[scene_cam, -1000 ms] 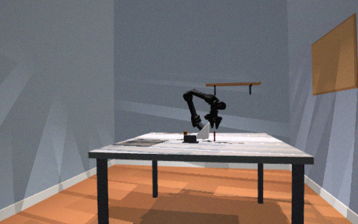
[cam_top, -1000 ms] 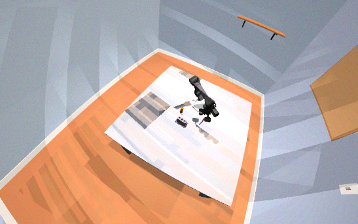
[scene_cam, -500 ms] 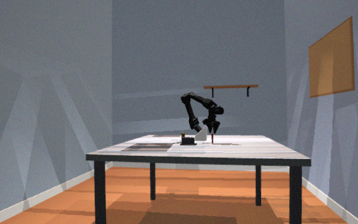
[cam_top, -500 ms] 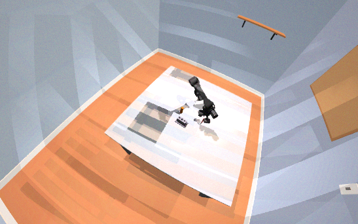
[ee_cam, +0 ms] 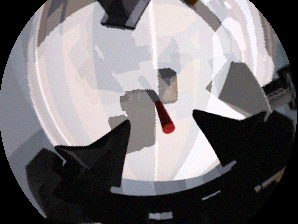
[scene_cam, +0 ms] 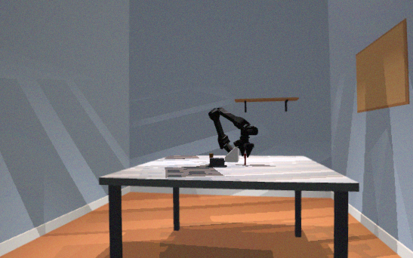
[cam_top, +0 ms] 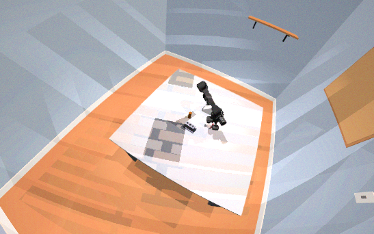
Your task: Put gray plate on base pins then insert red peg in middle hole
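My gripper tip is 2 cm above the red peg. Round my gripper tip: base: 13 cm ahead, 17 cm to the right, 5 cm below; gray plate: 13 cm ahead, 17 cm to the right, 1 cm below; orange peg: 3 cm ahead, 24 cm to the right, 2 cm below.
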